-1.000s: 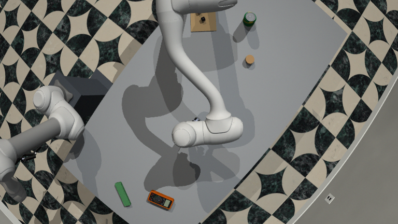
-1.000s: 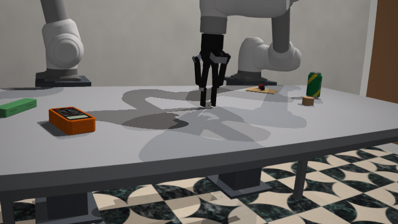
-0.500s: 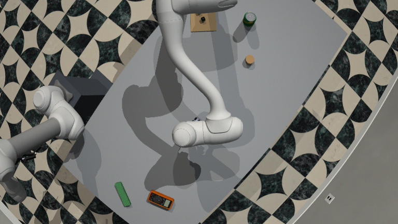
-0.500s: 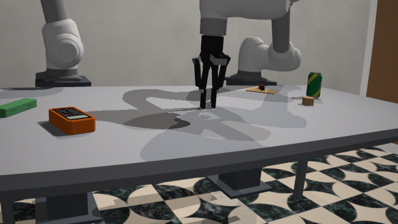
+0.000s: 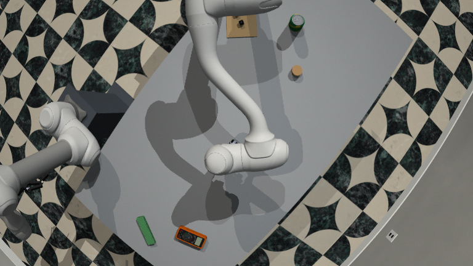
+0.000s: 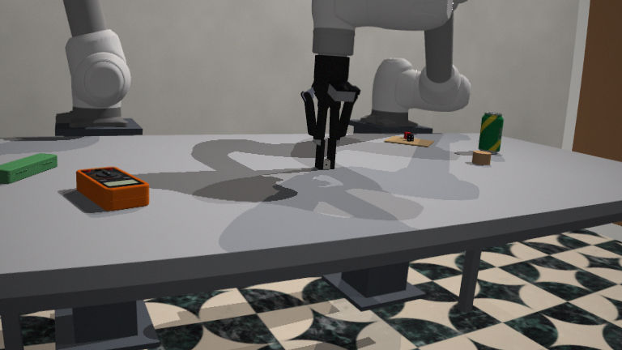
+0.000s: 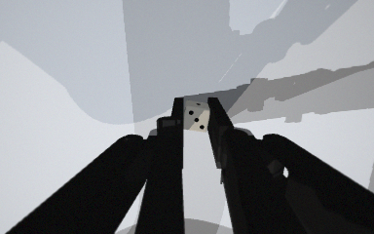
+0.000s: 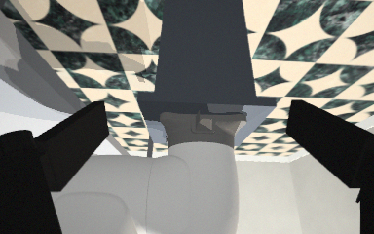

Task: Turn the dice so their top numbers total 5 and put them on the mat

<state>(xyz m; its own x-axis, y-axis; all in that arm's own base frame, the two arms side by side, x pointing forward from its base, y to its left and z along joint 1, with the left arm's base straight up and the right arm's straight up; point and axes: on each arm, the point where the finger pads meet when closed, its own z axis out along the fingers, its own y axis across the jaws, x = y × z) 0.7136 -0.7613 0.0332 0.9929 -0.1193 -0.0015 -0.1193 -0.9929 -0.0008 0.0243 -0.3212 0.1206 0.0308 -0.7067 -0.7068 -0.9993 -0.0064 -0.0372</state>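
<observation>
My left hand is 49 cm to the right of the tan mat, 32 cm past it and 3 cm above it. Also, from my left hand: red die: 51 cm to the left, 37 cm behind, 2 cm below; then green block: 61 cm to the right, 5 cm behind, 2 cm below; then wooden cylinder: 47 cm to the left, 2 cm below, 2 cm ahead.
</observation>
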